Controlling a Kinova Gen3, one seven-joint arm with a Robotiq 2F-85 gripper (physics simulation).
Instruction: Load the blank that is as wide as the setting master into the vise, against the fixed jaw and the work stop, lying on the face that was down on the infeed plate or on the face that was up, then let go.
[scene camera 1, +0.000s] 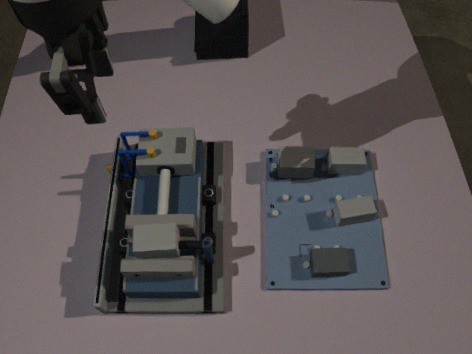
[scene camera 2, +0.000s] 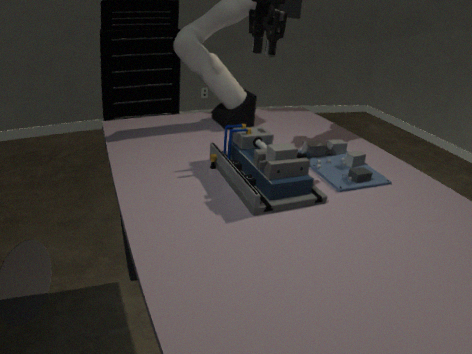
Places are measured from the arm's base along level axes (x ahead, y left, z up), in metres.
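Pixels of known places: gripper, fingertip midpoint: (scene camera 1: 101, 96) (scene camera 2: 263, 55); arm's base, link origin: (scene camera 1: 224, 4) (scene camera 2: 236, 100).
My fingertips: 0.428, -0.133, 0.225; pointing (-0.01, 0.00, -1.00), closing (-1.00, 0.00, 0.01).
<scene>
For each thing: its middle in the pictures, then the offset to it from my fingertips, as dx, dy, dz. "pt": a spot on its surface instead.
- light grey blank, body centre: (scene camera 1: 156, 241) (scene camera 2: 281, 154) +0.086, +0.026, -0.213
- screw side, surface spot: (scene camera 1: 175, 222) pt +0.065, +0.055, -0.195
- work stop, body centre: (scene camera 1: 190, 245) +0.090, +0.073, -0.221
- blue infeed plate, body centre: (scene camera 1: 323, 214) (scene camera 2: 340, 166) +0.015, +0.285, -0.307
A light grey blank (scene camera 1: 155, 240) (scene camera 2: 283, 151) sits in the vise, between the jaw on the screw side (scene camera 1: 175, 222) and the front jaw (scene camera 1: 159, 268) (scene camera 2: 286, 169). Its top stands above the jaws and looks level. Its right end is at the dark rod of the work stop (scene camera 1: 192, 245); whether they touch is too small to tell. Its underside is hidden. My gripper (scene camera 1: 100, 93) (scene camera 2: 265, 50) is open and empty, high above the table, behind and left of the vise in the scene camera 1 view. Which block is the setting master I cannot tell.
The blue infeed plate (scene camera 1: 285, 235) (scene camera 2: 340, 184) carries a dark block (scene camera 1: 296, 164), light blocks (scene camera 1: 346, 161) (scene camera 1: 355, 210), another dark block (scene camera 1: 330, 262) and several pegs. Blue pipes (scene camera 1: 137, 152) with yellow ends rise at the vise's back left. A raised wall (scene camera 1: 108, 225) runs along its left side.
</scene>
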